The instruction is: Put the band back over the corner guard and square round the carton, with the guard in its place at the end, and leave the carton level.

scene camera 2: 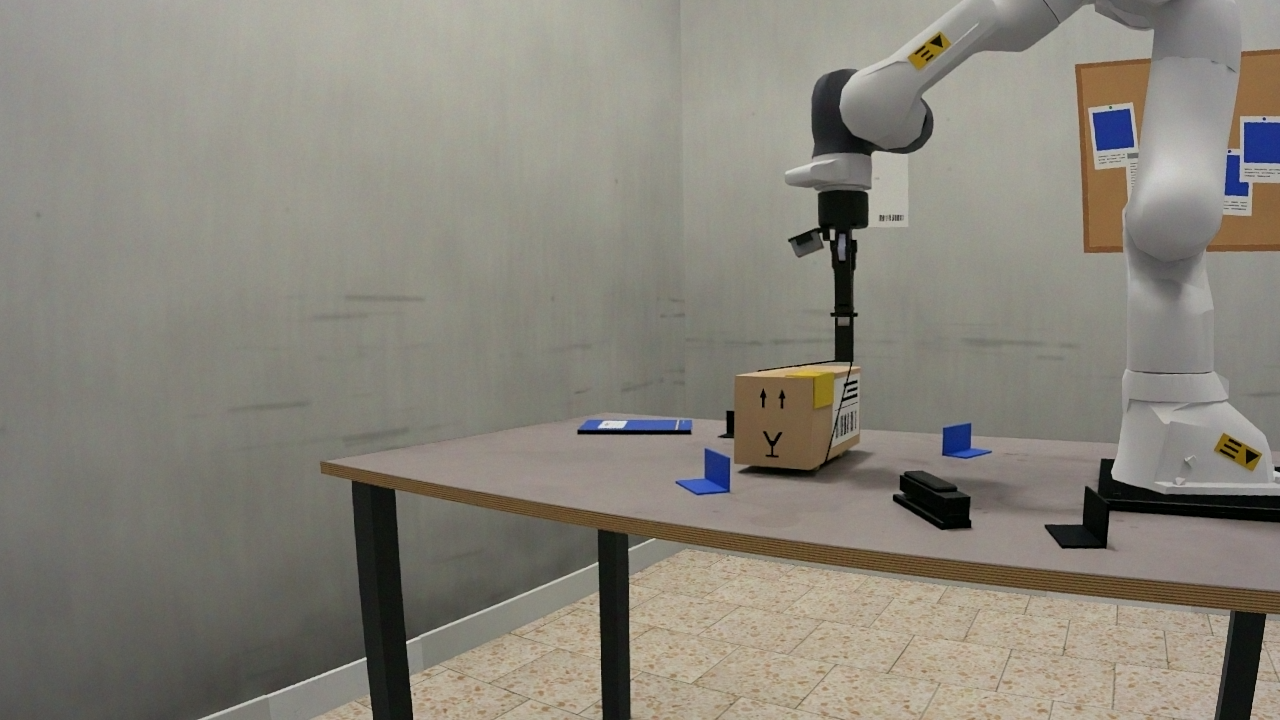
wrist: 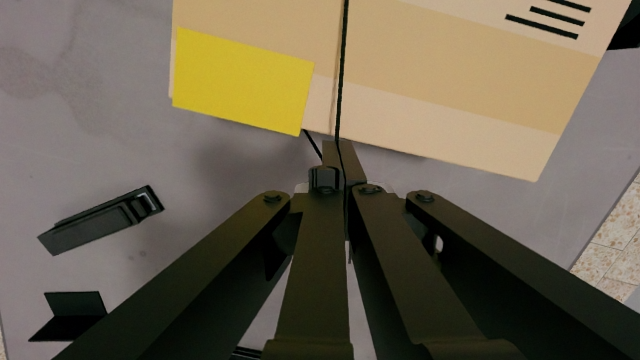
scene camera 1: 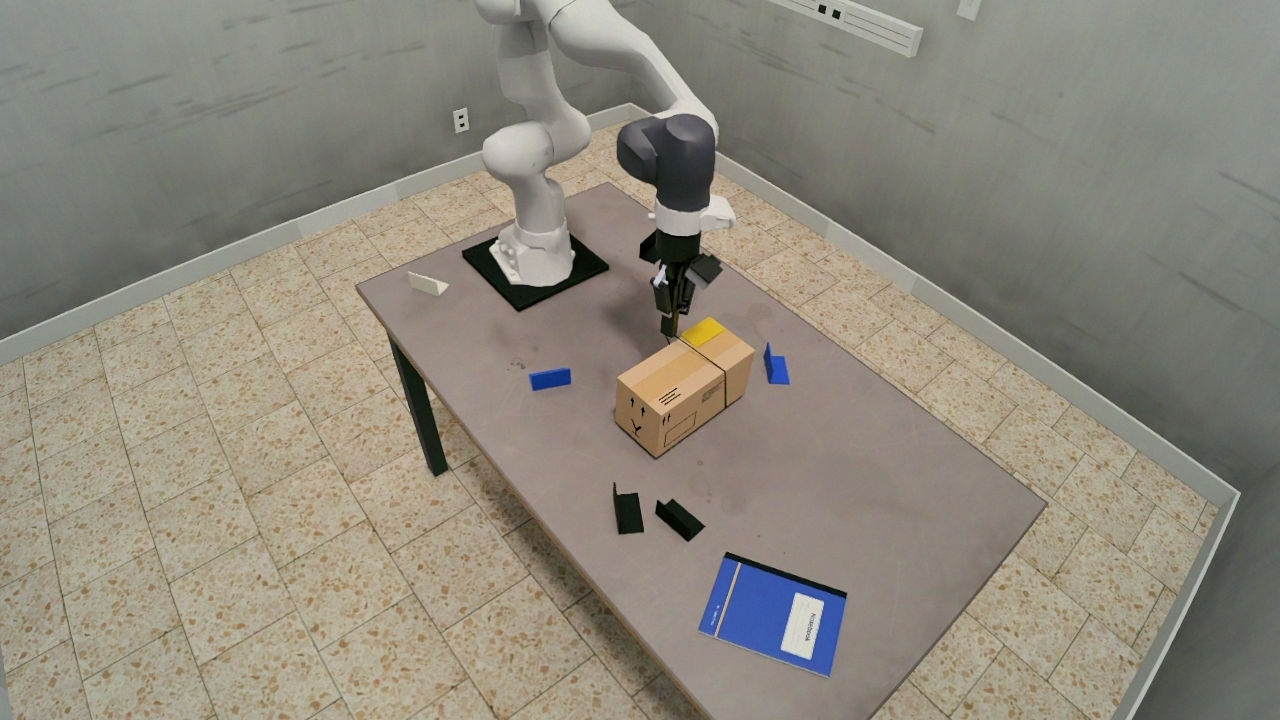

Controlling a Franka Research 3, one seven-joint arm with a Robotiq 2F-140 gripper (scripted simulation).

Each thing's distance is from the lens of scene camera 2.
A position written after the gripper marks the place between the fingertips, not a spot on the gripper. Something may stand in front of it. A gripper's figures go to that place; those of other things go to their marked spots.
gripper (scene camera 2: 844, 361): 1.19 m
brown carton (scene camera 2: 775, 424): 1.12 m
blue notebook (scene camera 2: 591, 427): 1.55 m
black block (scene camera 2: 951, 507): 0.87 m
The marked spots on the blue notebook and the brown carton are 0.53 m apart.
